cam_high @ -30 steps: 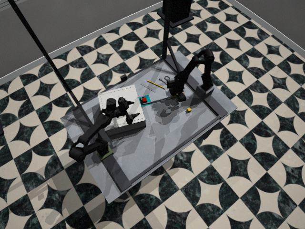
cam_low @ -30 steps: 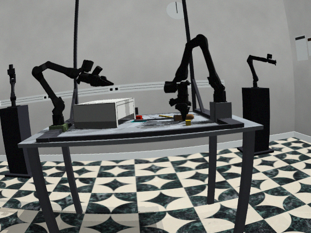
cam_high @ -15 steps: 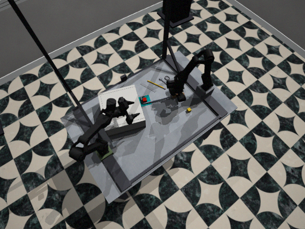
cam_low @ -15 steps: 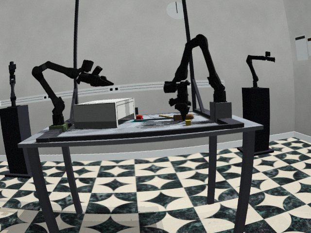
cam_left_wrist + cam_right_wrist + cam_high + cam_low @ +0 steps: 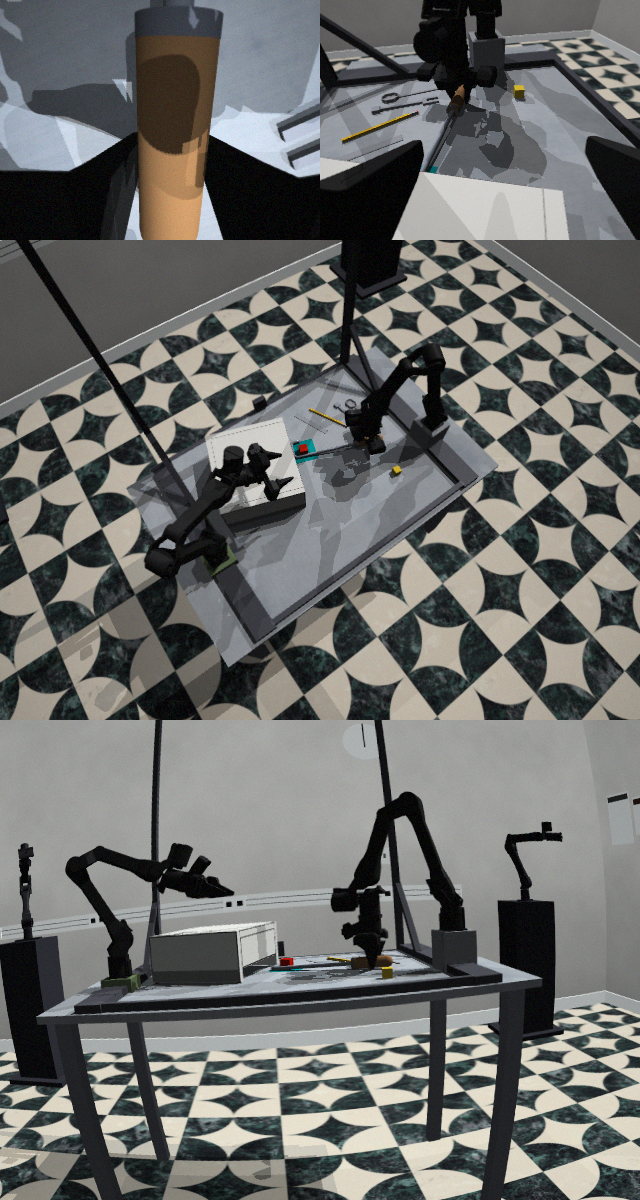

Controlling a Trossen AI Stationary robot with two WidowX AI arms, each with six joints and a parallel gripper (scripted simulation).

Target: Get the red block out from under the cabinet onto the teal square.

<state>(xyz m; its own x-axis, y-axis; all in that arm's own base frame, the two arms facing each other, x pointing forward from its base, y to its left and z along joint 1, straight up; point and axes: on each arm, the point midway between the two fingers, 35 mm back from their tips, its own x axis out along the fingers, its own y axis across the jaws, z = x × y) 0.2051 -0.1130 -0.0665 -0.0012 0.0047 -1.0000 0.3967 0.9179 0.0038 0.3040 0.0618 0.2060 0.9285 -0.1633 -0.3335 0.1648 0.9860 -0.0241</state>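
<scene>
Now: the wooden-handled tool 110 mm to the right of my left hand, 70 mm behind it and 20 mm below it. From my left hand the other things lie so: small yellow cube (160 mm ahead, 20 mm below, 10 mm to the left); yellow pencil (180 mm behind, 70 mm to the right, 30 mm below); red block (240 mm to the right, 100 mm behind, 20 mm below).
</scene>
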